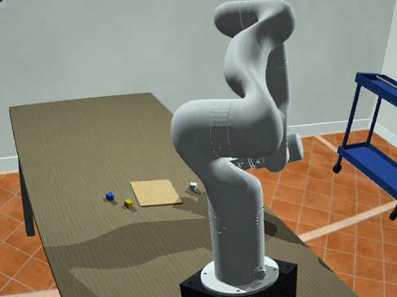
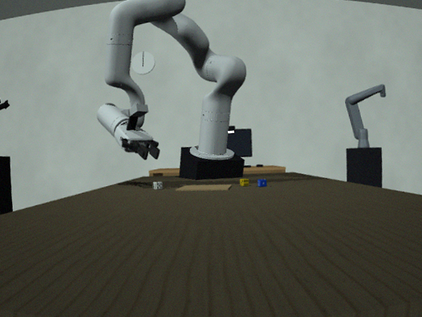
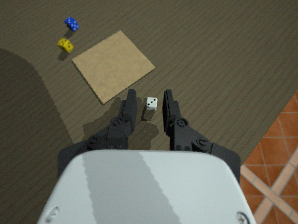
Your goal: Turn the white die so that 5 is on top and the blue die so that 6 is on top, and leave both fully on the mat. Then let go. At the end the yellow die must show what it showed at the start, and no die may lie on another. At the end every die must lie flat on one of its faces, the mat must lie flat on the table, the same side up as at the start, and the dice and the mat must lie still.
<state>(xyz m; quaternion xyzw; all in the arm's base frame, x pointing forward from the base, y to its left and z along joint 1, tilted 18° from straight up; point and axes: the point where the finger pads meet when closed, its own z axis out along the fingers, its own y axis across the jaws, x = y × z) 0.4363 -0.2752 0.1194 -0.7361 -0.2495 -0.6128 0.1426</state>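
Now: the white die 40 mm ahead of my hand, 20 mm to the left of it and 100 mm below it. Also, from my hand: tan mat: 70 mm ahead, 150 mm to the left, 110 mm below; then yellow die: 40 mm ahead, 280 mm to the left, 100 mm below; then blue die: 100 mm ahead, 310 mm to the left, 100 mm below.
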